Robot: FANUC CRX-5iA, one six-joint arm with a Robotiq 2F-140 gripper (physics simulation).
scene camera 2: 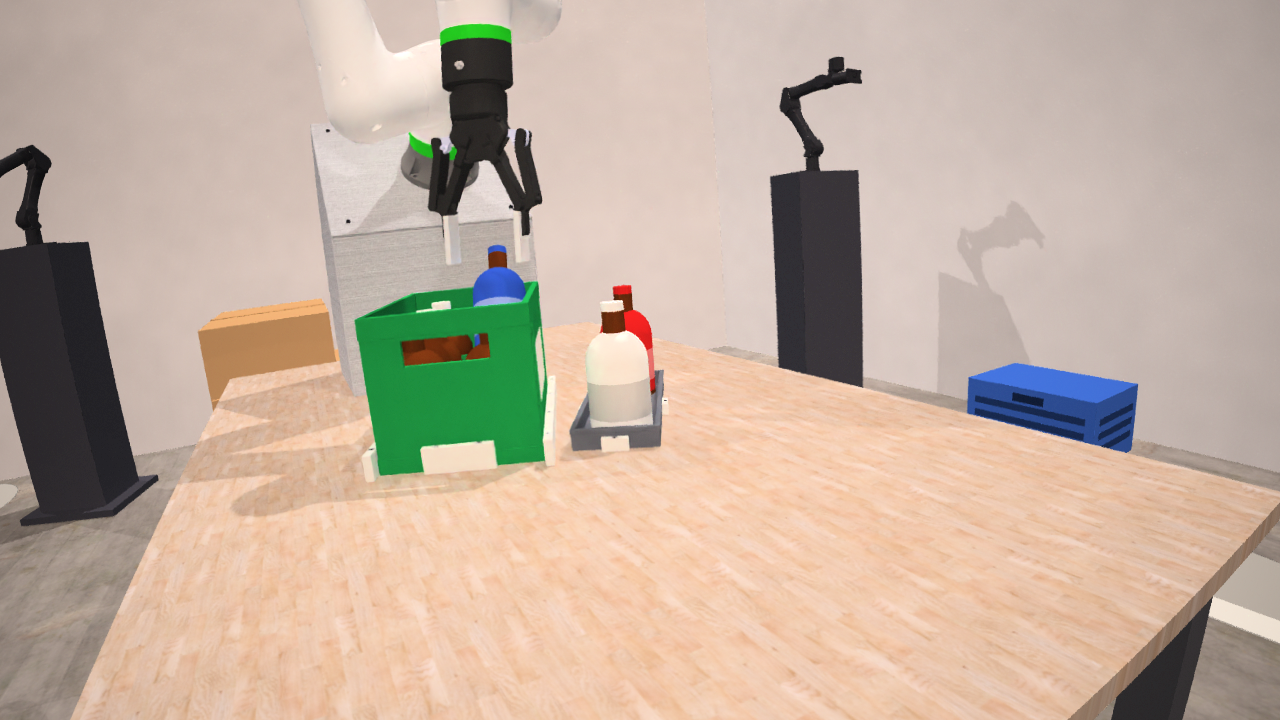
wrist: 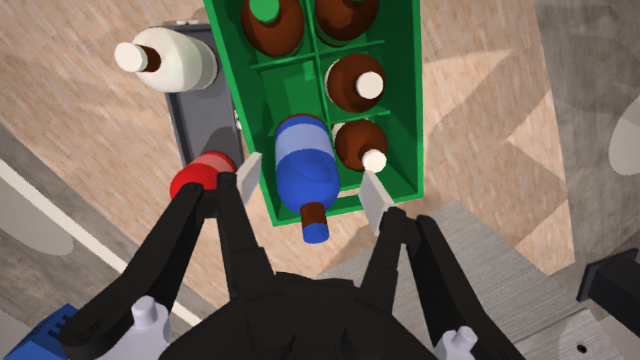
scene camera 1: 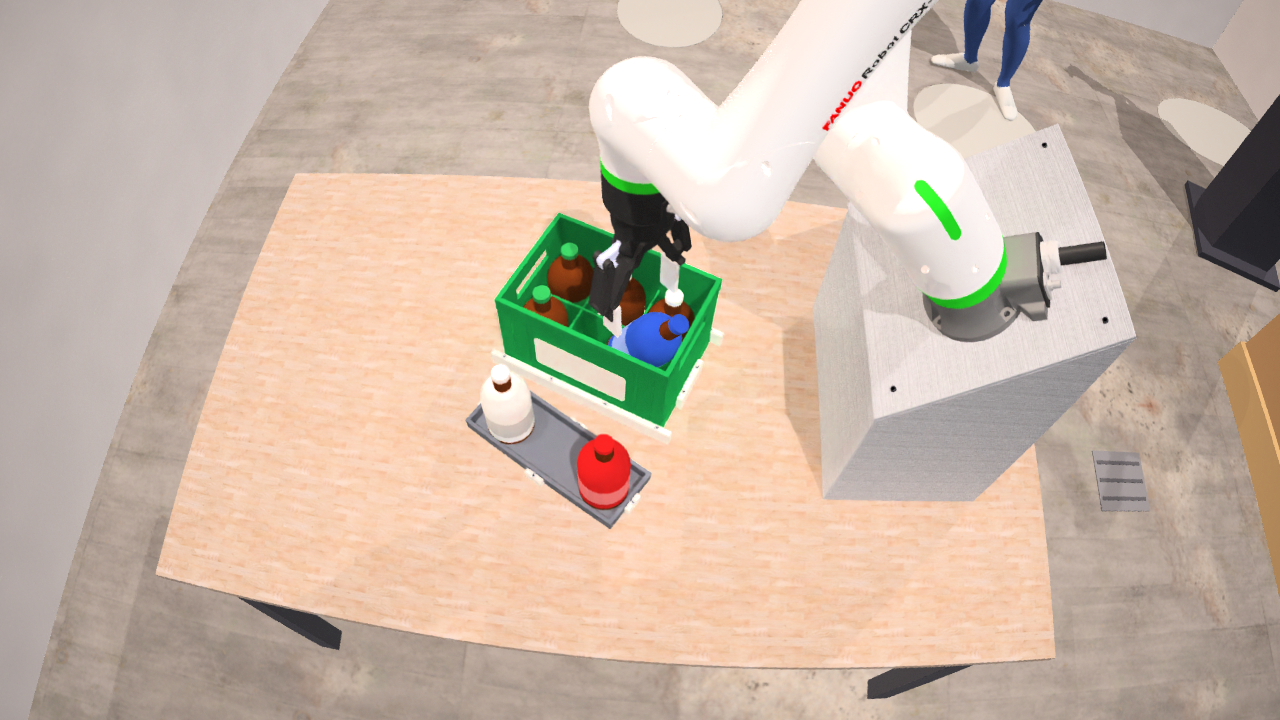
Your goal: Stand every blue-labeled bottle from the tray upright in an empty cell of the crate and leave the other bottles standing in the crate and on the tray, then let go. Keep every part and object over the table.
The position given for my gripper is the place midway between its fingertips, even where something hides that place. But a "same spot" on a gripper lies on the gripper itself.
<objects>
my gripper: scene camera 2; wrist; scene camera 1 641,307
blue-labeled bottle: scene camera 2 498,285; wrist 307,179; scene camera 1 655,337
white bottle: scene camera 2 617,369; wrist; scene camera 1
red bottle: scene camera 2 635,322; wrist 204,169; scene camera 1 603,465
same spot on white bottle: [wrist: 168,61] = [scene camera 1: 513,377]
same spot on my gripper: [wrist: 134,309] = [scene camera 2: 514,138]
</objects>
